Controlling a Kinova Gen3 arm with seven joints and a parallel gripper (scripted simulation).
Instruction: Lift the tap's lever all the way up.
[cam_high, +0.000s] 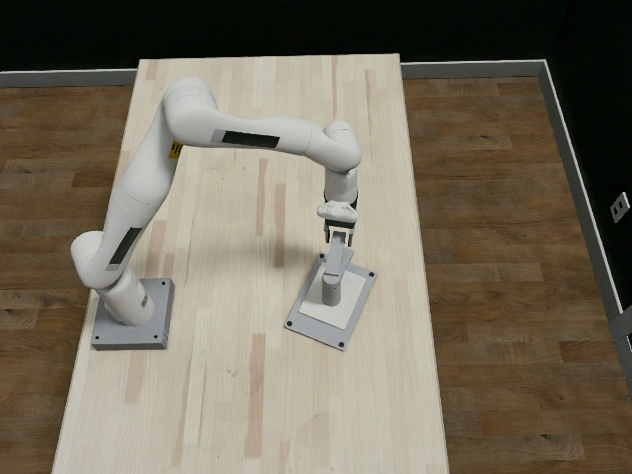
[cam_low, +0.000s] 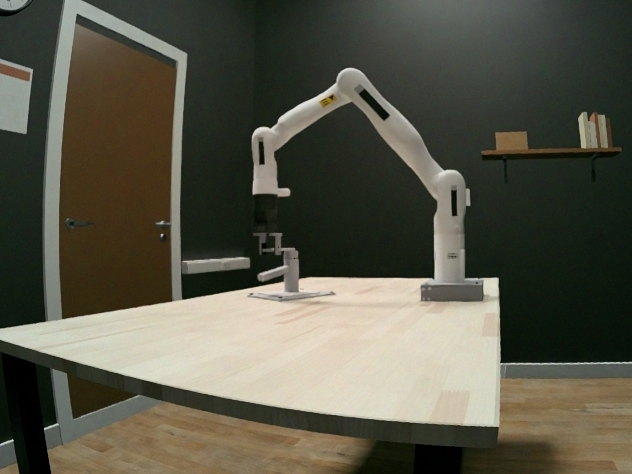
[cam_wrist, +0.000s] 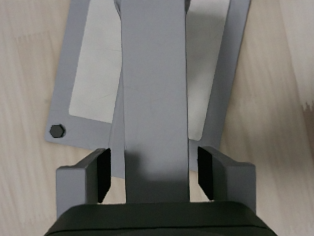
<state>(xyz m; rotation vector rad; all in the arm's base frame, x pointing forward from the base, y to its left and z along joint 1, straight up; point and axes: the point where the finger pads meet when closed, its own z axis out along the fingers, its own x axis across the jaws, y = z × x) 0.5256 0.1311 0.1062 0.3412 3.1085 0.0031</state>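
The lever is 40 mm to the right of my hand and 10 mm behind it. Round my hand: base plate (150 mm below, 100 mm to the right, 20 mm behind); then tap (70 mm to the right, 50 mm below, 10 mm behind).
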